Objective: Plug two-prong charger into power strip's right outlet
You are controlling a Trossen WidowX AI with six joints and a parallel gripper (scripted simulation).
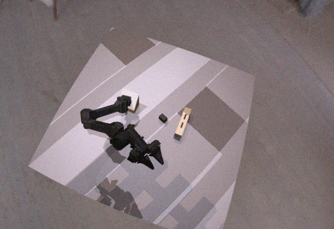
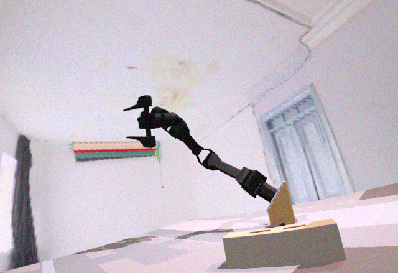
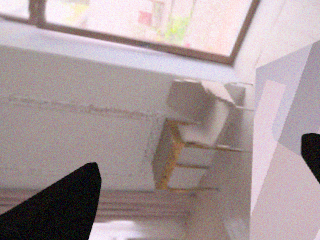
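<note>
Right now the black two-prong charger is 40 mm behind my gripper tip, 390 mm to the left of it and 390 mm below it.
</note>
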